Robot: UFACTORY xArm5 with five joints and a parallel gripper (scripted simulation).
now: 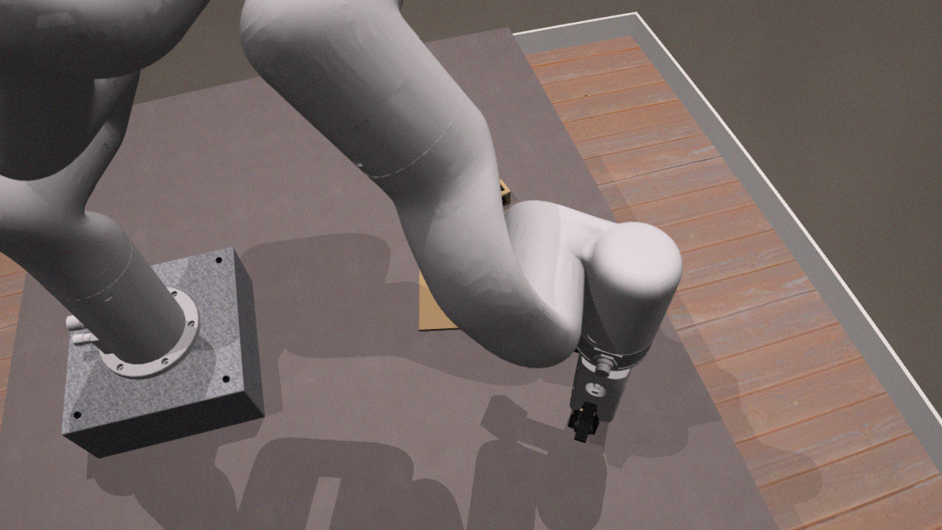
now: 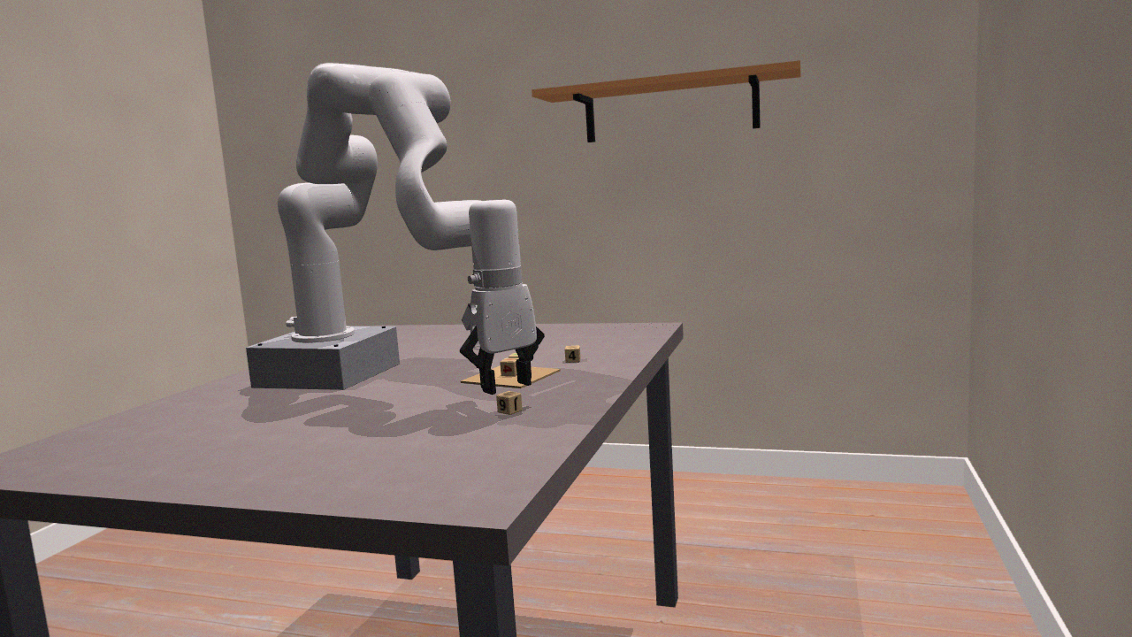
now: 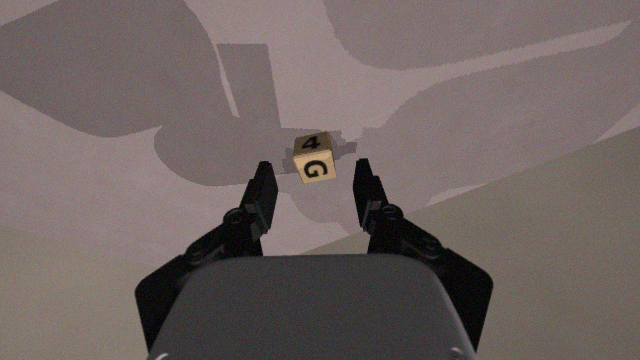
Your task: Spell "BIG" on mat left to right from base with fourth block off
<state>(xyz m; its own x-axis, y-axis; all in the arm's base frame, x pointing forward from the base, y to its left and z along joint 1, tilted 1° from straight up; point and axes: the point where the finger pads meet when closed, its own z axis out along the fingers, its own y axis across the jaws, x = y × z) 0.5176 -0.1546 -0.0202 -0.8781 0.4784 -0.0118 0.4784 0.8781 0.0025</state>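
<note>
Now: the G block 40 mm below my hand. The rest, counted from my hand: tan mat (110 mm behind, 210 mm to the left, 50 mm below); then B block (120 mm behind, 260 mm to the left, 40 mm below).
</note>
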